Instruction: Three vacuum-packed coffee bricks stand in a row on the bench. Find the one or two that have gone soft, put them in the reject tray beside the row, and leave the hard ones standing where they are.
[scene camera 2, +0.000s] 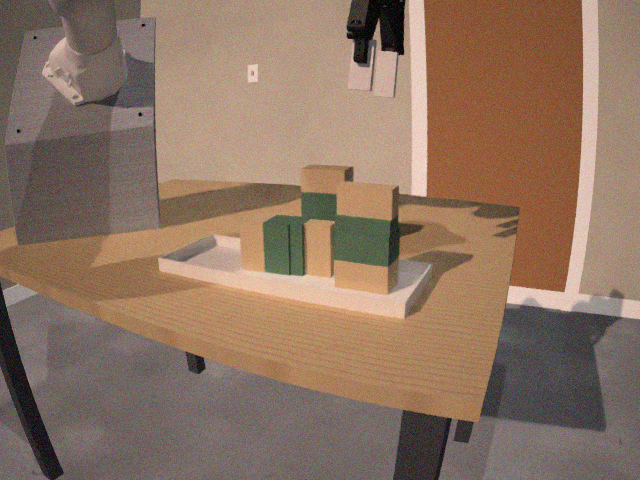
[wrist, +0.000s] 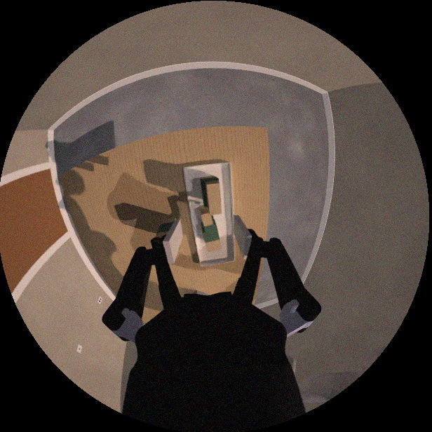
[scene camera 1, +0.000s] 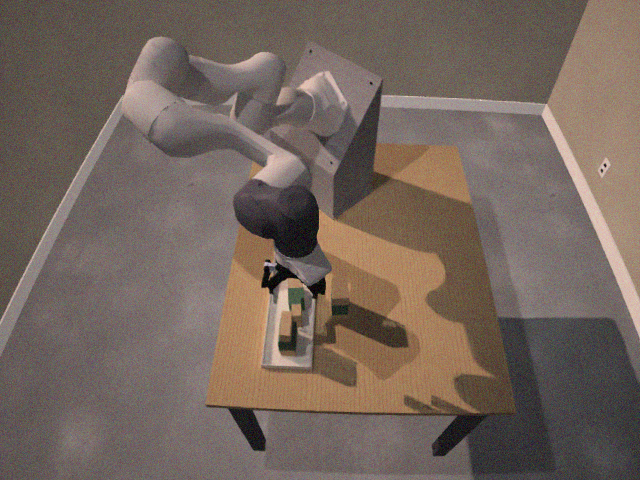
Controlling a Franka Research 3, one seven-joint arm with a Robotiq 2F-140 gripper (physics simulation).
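Note:
A tan and green coffee brick point(scene camera 1: 287, 328) point(scene camera 2: 365, 240) point(wrist: 213, 196) stands upright in the white reject tray point(scene camera 1: 265, 351) point(scene camera 2: 206, 272) point(wrist: 227, 200). A second brick point(scene camera 1: 296, 295) point(scene camera 2: 283, 245) point(wrist: 210, 233) lies on its side in the same tray, with its tan ends and green band showing. A third brick point(scene camera 1: 340, 302) point(scene camera 2: 318, 205) point(wrist: 166, 230) stands upright on the bench beside the tray; the wrist view shows it partly behind a finger. My gripper point(scene camera 1: 293, 290) point(scene camera 2: 372, 91) point(wrist: 207, 225) is open and empty, high above the bricks and tray.
The wooden bench point(scene camera 1: 382, 258) point(scene camera 2: 258, 330) point(wrist: 250, 175) carries the tray near one long edge. A grey mounting block point(scene camera 1: 356, 129) point(scene camera 2: 82, 180) stands at the far end under the arm's base. Arm shadows fall across the bench.

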